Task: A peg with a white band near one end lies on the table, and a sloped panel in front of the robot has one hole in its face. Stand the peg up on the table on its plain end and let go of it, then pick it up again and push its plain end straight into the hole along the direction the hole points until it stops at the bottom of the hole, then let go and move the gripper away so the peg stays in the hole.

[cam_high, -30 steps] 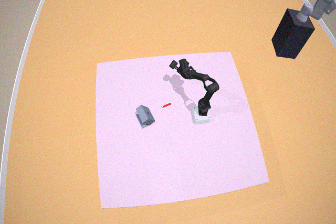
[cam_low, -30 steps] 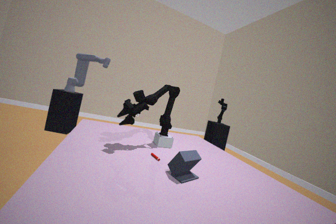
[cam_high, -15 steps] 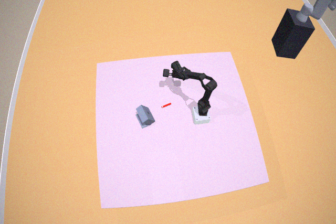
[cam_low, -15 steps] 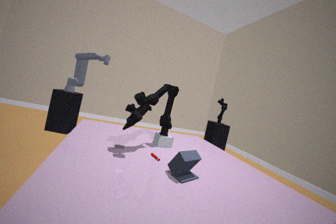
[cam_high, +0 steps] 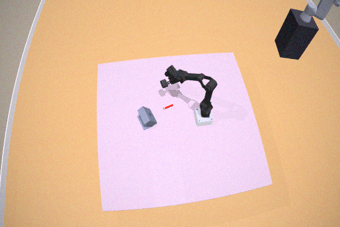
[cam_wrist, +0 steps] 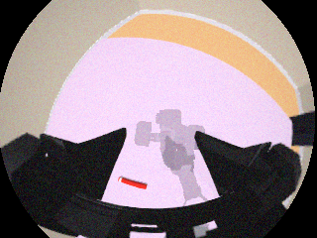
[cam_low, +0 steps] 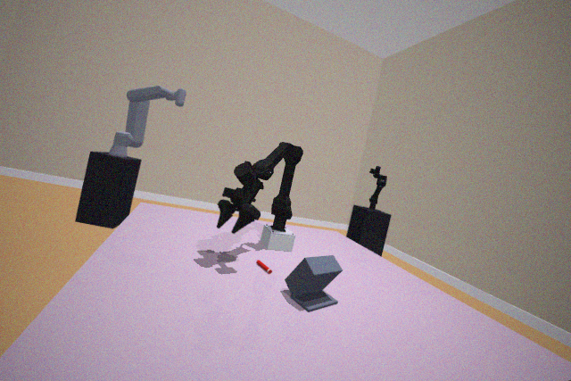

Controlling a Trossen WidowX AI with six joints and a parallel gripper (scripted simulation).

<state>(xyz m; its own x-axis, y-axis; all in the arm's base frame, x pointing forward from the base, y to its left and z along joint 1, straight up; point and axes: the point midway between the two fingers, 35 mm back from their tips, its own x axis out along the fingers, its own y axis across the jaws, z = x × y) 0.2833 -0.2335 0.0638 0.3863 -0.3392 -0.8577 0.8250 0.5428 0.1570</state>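
The red peg lies 170 mm to the left of my gripper tip and 110 mm below it. Round my gripper tip: sloped panel: 140 mm ahead, 280 mm to the left, 50 mm below.
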